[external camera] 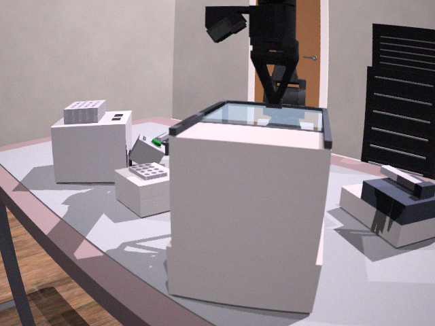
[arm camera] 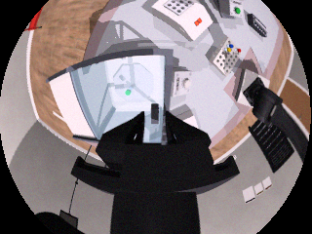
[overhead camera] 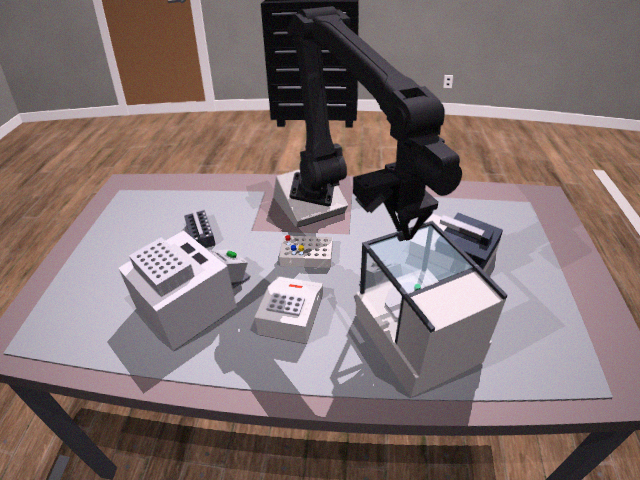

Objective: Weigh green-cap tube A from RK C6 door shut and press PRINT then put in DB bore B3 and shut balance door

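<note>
The glass door pane is 3 cm ahead of my hand, 2 cm to the left of it and 1 cm below it. Round my hand: dry block (23 cm to the right, 19 cm below, 5 cm ahead); then spectrophotometer (21 cm behind, 16 cm below, 15 cm to the left); then tube rack RK (23 cm to the right, 21 cm below, 15 cm behind).
</note>
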